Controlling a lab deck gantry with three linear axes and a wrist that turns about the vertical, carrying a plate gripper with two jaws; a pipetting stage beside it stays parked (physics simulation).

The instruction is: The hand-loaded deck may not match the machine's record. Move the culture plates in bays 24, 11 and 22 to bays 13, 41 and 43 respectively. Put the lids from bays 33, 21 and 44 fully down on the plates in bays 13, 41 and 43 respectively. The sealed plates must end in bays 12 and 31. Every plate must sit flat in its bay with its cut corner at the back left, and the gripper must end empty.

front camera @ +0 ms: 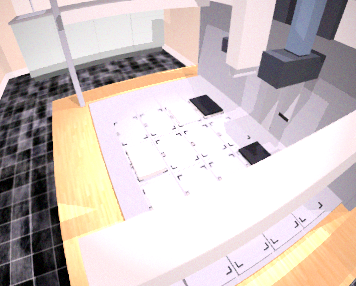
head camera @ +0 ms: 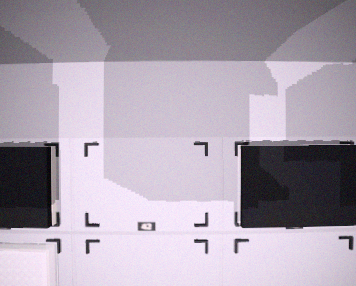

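Pixels of known places: gripper, between the fingertips: (front camera: pixel 274 122); robot's base, origin of its link: (front camera: pixel 114 123).
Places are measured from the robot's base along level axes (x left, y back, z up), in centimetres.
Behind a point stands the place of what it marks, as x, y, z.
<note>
My gripper (front camera: pixel 266 114) hangs high over the back right, its jaws apart with no plate between them; it does not show in the head view. A black-topped plate (front camera: pixel 206 105) @[36.0, -7.5, 1.7] (head camera: pixel 25 186) @[36.5, -10.4, 1.7] sits in the back-row bay at left, bay 41 by position. Another black-topped plate (front camera: pixel 254 152) @[36.1, -36.6, 1.6] (head camera: pixel 298 186) @[36.4, -38.7, 1.6] sits two bays to the right, bay 43 by position. Both look flat. A white plate (head camera: pixel 22 266) @[27.9, -9.7, 1.4] sits in front of the left black one. A white plate (front camera: pixel 146 161) @[4.2, -24.4, 1.4] also sits at the deck's left. Cut corners and any clear lids cannot be made out.
A wide pale rail (front camera: pixel 210 215) @[-2.4, -62.1, 40.0] crosses the front view and hides front and right bays. The parked pipetting stage (front camera: pixel 250 35) stands beside the gripper's dark body (front camera: pixel 280 72) @[28.4, -41.9, 33.2]. A slim post (front camera: pixel 70 60) @[-9.9, 20.7, 21.3] rises at left. A bay label (head camera: pixel 146 226) @[31.8, -22.8, 0.0] is unreadable.
</note>
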